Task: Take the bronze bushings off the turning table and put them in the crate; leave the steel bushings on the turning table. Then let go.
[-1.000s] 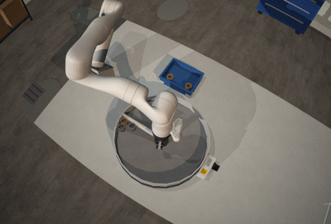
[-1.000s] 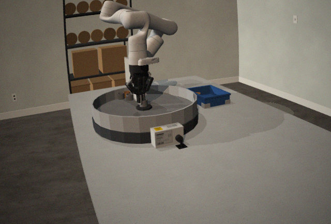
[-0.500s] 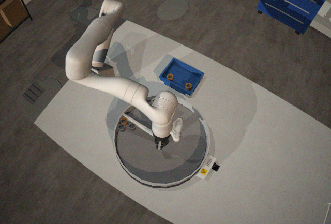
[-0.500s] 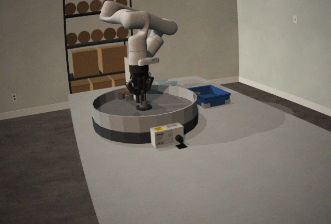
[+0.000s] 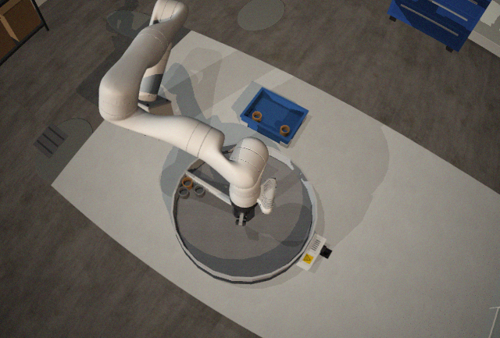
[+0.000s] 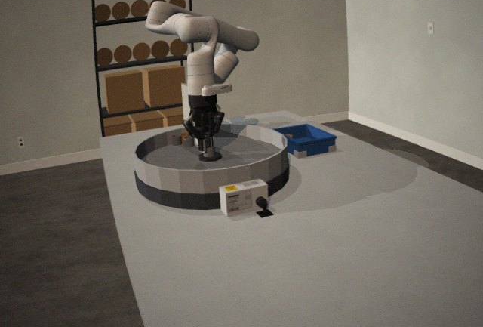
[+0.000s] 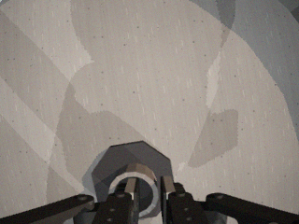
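Now: hand 40 mm above the turning table, 10 mm to the right of it and 10 mm past it. Round my hand: blue crate 360 mm to the left, 120 mm behind, 70 mm below.
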